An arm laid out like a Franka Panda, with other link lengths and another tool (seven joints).
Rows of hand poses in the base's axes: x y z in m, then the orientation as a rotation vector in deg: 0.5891 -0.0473 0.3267 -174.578 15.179 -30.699; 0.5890 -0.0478 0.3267 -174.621 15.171 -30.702; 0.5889 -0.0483 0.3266 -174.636 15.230 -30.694; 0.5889 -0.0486 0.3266 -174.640 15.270 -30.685; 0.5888 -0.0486 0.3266 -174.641 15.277 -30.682; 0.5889 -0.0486 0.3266 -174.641 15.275 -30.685; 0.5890 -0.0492 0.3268 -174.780 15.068 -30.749; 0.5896 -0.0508 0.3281 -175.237 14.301 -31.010; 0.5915 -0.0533 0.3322 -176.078 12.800 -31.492; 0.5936 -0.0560 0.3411 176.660 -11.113 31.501; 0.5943 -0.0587 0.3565 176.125 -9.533 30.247; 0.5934 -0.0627 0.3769 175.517 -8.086 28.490; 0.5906 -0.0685 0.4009 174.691 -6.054 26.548; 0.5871 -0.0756 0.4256 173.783 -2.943 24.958; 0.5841 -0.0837 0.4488 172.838 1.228 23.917; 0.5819 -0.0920 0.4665 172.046 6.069 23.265; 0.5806 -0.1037 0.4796 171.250 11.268 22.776; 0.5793 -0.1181 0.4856 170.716 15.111 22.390; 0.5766 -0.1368 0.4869 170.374 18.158 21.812; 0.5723 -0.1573 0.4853 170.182 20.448 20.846; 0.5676 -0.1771 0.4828 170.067 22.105 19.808; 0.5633 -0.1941 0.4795 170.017 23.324 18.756
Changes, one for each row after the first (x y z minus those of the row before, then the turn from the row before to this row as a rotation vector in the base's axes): -0.0001 -0.0005 0.0000 -0.042 0.006 0.000; -0.0001 -0.0005 -0.0001 -0.011 0.009 -0.039; 0.0000 -0.0003 0.0000 -0.001 0.007 -0.026; -0.0001 0.0000 0.0000 0.000 0.002 -0.005; 0.0001 0.0000 0.0000 -0.001 -0.002 0.001; 0.0001 -0.0006 0.0002 -0.154 -0.016 0.115; 0.0006 -0.0016 0.0013 -0.522 -0.086 0.432; 0.0019 -0.0025 0.0041 -0.973 -0.158 0.843; 0.0021 -0.0027 0.0089 -1.054 0.116 0.928; 0.0007 -0.0027 0.0154 -0.946 0.782 0.826; -0.0009 -0.0040 0.0204 -1.040 1.106 0.724; -0.0028 -0.0058 0.0240 -1.330 1.232 1.062; -0.0035 -0.0071 0.0247 -1.459 1.033 1.776; -0.0030 -0.0081 0.0232 -1.464 0.711 2.517; -0.0022 -0.0083 0.0177 -1.205 0.502 3.036; -0.0013 -0.0117 0.0131 -1.066 0.417 3.321; -0.0013 -0.0144 0.0060 -0.643 0.340 2.483; -0.0027 -0.0187 0.0013 -0.420 0.464 1.970; -0.0043 -0.0205 -0.0016 -0.316 0.705 1.459; -0.0047 -0.0198 -0.0025 -0.248 0.734 1.041; -0.0043 -0.0170 -0.0033 -0.190 0.732 0.753
